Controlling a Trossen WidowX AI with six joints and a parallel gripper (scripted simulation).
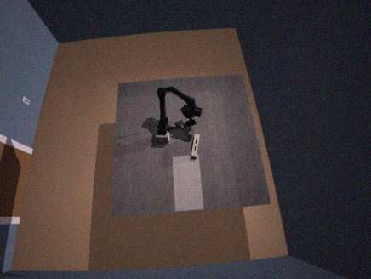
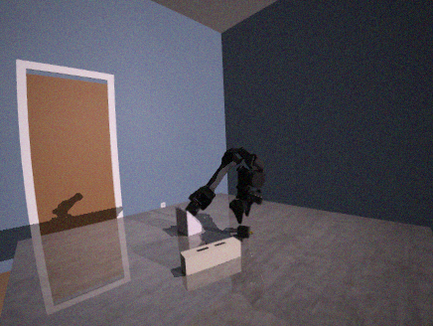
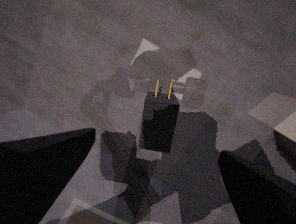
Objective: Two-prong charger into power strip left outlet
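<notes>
Now: gripper tip 5 cm above the two-prong charger, 1 cm to the right of it and 1 cm short of it.
</notes>
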